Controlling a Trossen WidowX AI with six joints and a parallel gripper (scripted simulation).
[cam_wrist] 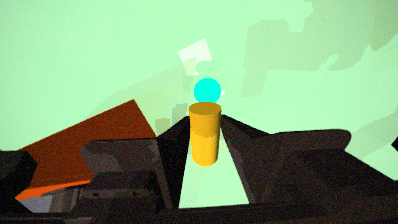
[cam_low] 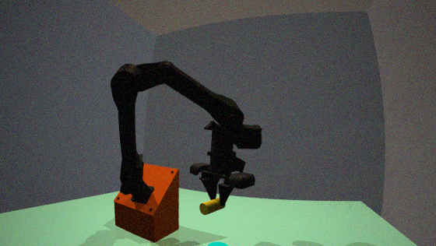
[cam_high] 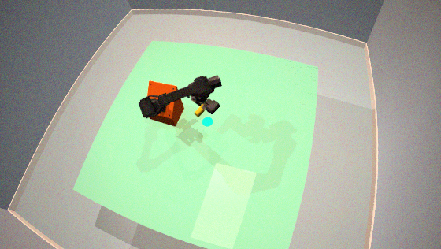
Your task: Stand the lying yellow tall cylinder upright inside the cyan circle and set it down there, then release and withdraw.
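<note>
My gripper tip is 14 cm above the cyan circle and 1 cm short of it. Round my gripper tip: yellow tall cylinder 2 cm to the right, 1 cm behind.
</note>
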